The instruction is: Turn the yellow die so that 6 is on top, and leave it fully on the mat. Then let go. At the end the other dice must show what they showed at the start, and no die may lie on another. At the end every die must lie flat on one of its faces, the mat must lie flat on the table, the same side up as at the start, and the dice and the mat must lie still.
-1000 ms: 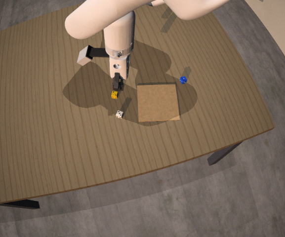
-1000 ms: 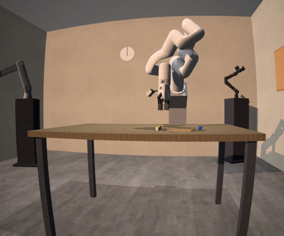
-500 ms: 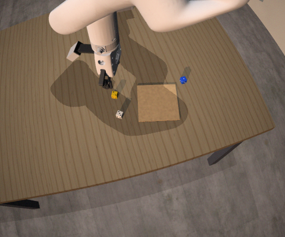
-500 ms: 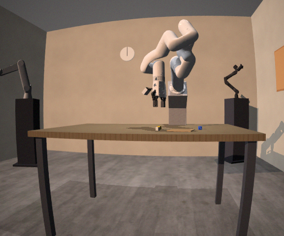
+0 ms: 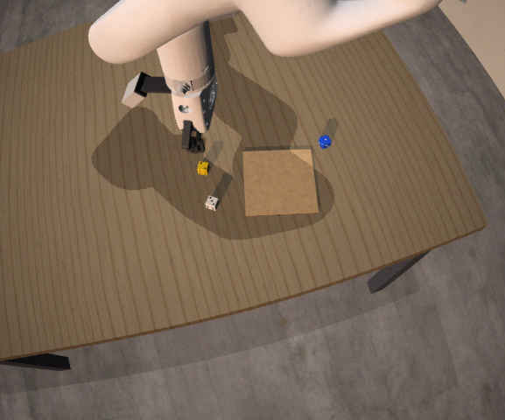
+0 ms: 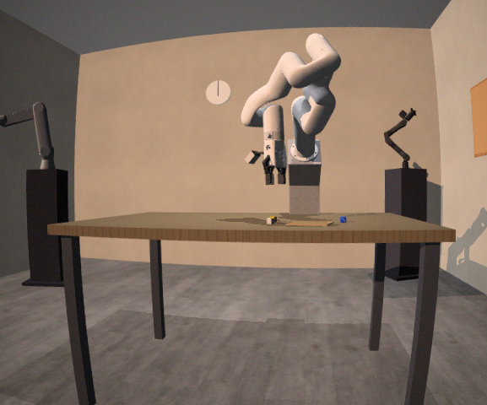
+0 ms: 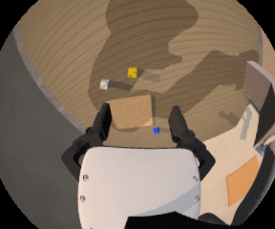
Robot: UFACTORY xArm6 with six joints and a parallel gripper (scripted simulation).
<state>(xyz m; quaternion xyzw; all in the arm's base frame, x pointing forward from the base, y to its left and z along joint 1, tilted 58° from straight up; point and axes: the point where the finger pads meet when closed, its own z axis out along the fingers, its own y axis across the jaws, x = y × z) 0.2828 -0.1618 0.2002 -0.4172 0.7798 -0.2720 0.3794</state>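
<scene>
Now: the yellow die 14 cm below my hand, 1 cm to the right of it and 1 cm ahead of it. The rest, counted from my hand: white die (14 cm below, 8 cm ahead, 4 cm to the right); tan mat (15 cm below, 11 cm ahead, 10 cm to the left); blue die (23 cm to the left, 14 cm below, 10 cm ahead).
</scene>
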